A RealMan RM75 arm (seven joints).
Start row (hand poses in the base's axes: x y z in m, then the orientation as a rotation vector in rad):
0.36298 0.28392 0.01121 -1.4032 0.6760 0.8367
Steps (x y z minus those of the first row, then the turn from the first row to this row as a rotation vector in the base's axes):
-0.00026 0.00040 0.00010 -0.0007 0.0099 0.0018
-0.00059 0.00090 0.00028 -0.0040 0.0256 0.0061
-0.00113 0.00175 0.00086 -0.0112 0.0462 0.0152
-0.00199 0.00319 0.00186 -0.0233 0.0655 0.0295
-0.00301 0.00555 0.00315 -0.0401 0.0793 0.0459
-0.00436 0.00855 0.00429 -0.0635 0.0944 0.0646
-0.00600 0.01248 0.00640 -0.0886 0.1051 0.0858
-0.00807 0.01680 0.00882 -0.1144 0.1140 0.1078
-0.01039 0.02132 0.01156 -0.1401 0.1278 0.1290
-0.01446 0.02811 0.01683 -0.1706 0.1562 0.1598
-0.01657 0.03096 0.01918 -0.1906 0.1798 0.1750
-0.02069 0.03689 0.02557 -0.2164 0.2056 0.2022
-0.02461 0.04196 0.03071 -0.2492 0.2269 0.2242
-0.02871 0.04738 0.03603 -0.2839 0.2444 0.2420
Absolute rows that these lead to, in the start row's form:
0.36272 0.28432 0.01131 -1.4013 0.6828 0.8454
0.36239 0.28482 0.01149 -1.4008 0.6936 0.8598
0.36185 0.28567 0.01207 -1.4042 0.7071 0.8808
0.36099 0.28711 0.01307 -1.4146 0.7186 0.9038
0.35997 0.28947 0.01436 -1.4320 0.7269 0.9234
0.35862 0.29247 0.01550 -1.4560 0.7381 0.9442
0.35698 0.29640 0.01761 -1.4841 0.7450 0.9634
0.35491 0.30072 0.02003 -1.5139 0.7502 0.9817
0.35259 0.30524 0.02277 -1.5414 0.7597 1.0031
0.34852 0.31203 0.02804 -1.5720 0.7765 1.0425
0.34641 0.31488 0.03039 -1.5878 0.7948 1.0682
0.34229 0.32081 0.03678 -1.6131 0.8095 1.1041
0.33837 0.32588 0.04192 -1.6444 0.8280 1.1307
0.33427 0.33130 0.04724 -1.6770 0.8474 1.1504

